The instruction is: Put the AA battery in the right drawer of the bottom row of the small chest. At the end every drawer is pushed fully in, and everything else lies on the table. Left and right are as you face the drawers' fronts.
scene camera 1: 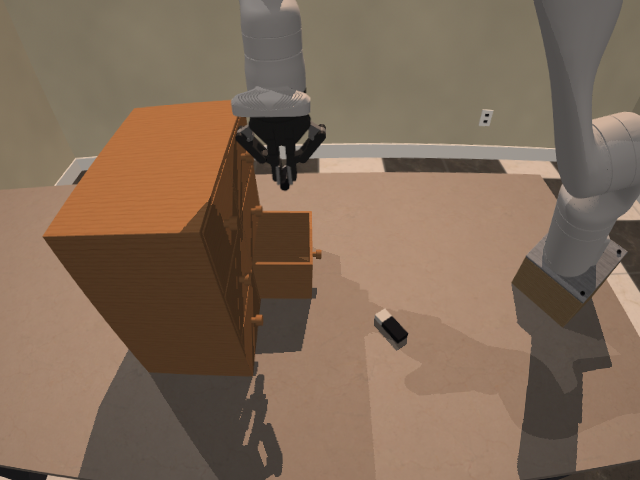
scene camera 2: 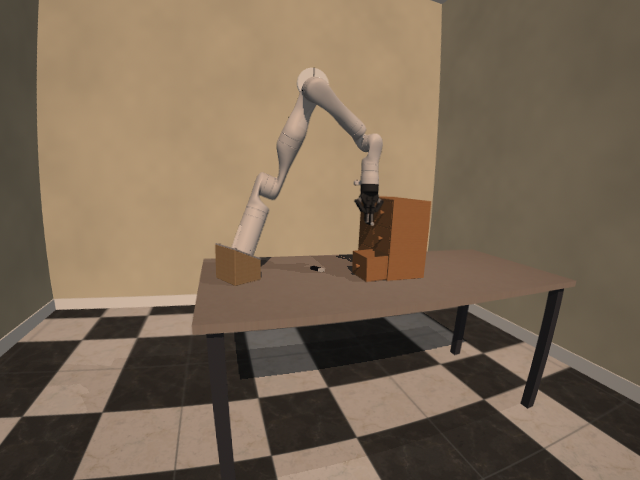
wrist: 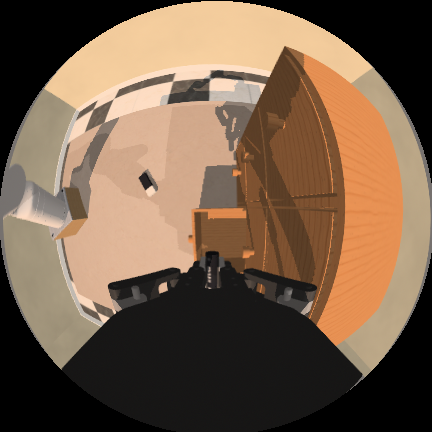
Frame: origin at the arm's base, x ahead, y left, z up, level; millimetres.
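Seen in the pictures: gripper, fingertip midpoint: (scene camera 1: pixel 285 181) (scene camera 2: pixel 368 222) (wrist: pixel 211 264); arm's base, link origin: (scene camera 1: pixel 567 254) (scene camera 2: pixel 242 252) (wrist: pixel 58 213).
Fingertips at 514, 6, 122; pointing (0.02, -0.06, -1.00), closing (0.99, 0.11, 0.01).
Offsets run from my fingertips to a thing's top centre, as dx, dy, dz. "spot": to the spot under its first point. Level surfaces: height alone.
My gripper (scene camera 1: pixel 283 177) (scene camera 2: pixel 370 221) (wrist: pixel 211 264) points down and is shut on the AA battery {+1, -11, +8} (scene camera 1: pixel 284 184) (scene camera 2: pixel 372 223) (wrist: pixel 212 259), a small dark cylinder upright between the fingertips. They are high above the table, beside the upper fronts of the orange-brown wooden chest {+147, +85, +105} (scene camera 1: pixel 149 170) (scene camera 2: pixel 408 237) (wrist: pixel 370 190). The right drawer of the bottom row {spot: +6, +60, -172} (scene camera 1: pixel 284 280) (scene camera 2: pixel 375 268) (wrist: pixel 196 225) is pulled out, well below the fingertips. The part of its inside that shows is bare; the gripper hides part of it in the wrist view. The other drawers look shut.
A black and white block {-189, +102, -219} (scene camera 1: pixel 391 329) (scene camera 2: pixel 316 268) (wrist: pixel 147 183) lies on the table {dz -231} (scene camera 1: pixel 439 232) (scene camera 2: pixel 310 304) (wrist: pixel 125 240), out in front of the chest. The arm's wooden base (scene camera 1: pixel 547 291) (scene camera 2: pixel 235 266) (wrist: pixel 76 212) stands at the far side from the chest. Round knobs stick out from the drawer fronts.
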